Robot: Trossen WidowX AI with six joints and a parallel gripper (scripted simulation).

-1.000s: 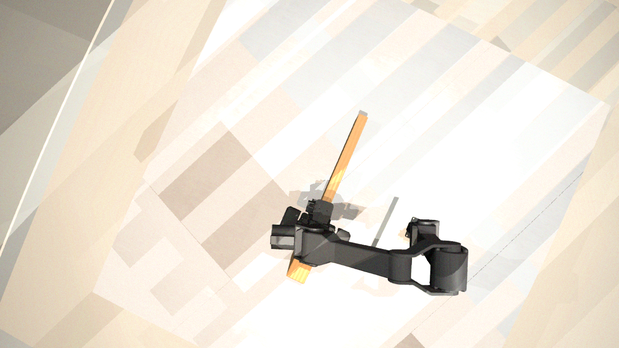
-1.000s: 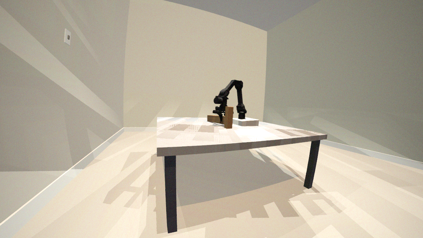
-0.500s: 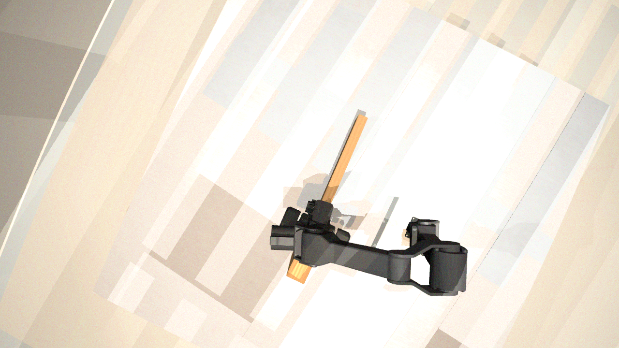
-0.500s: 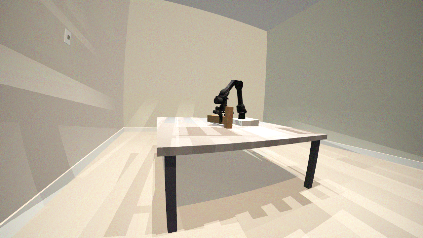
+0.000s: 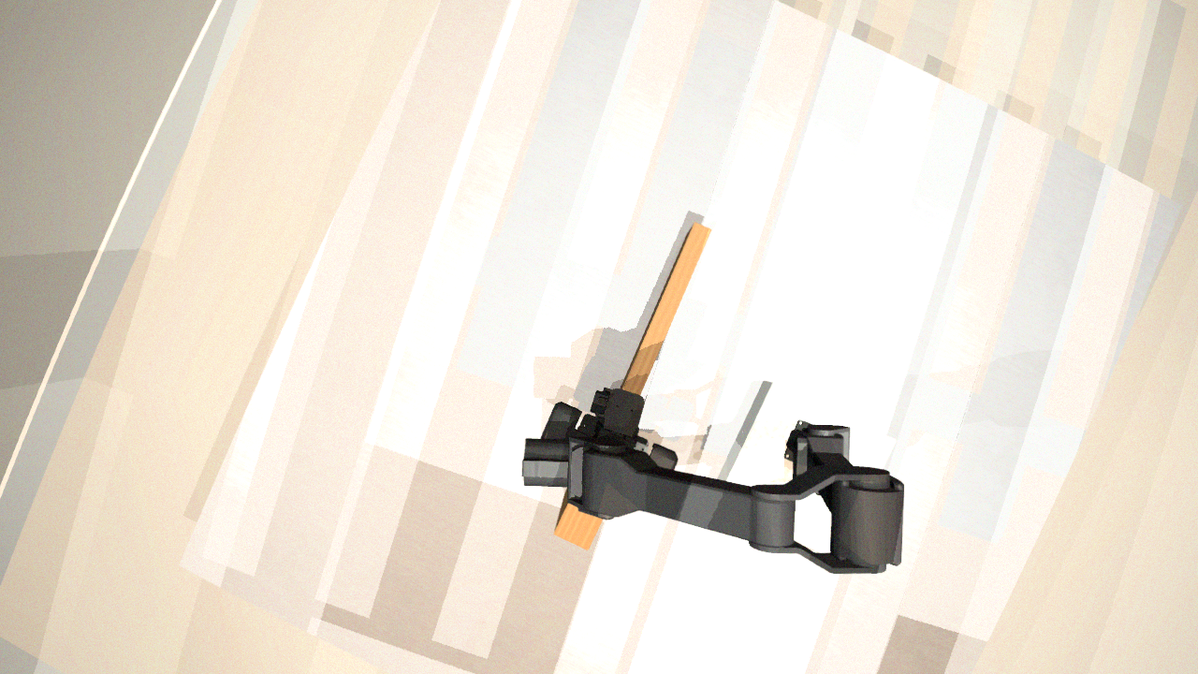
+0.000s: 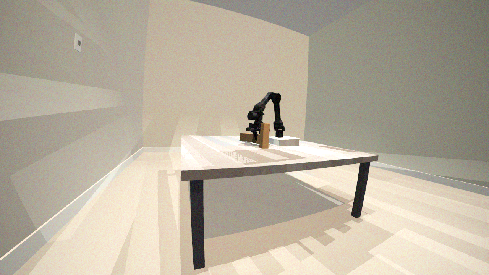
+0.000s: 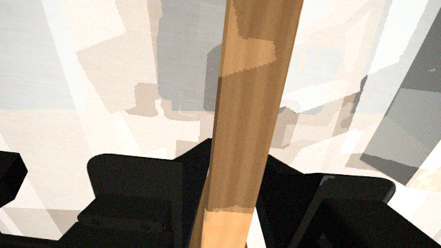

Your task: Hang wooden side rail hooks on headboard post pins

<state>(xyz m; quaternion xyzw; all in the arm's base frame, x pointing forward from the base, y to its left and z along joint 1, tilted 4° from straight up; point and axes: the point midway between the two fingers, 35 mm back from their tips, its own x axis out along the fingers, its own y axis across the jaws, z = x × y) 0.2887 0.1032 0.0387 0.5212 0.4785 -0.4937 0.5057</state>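
My gripper tip is 100 mm to the right of the headboard post and 40 mm below it.
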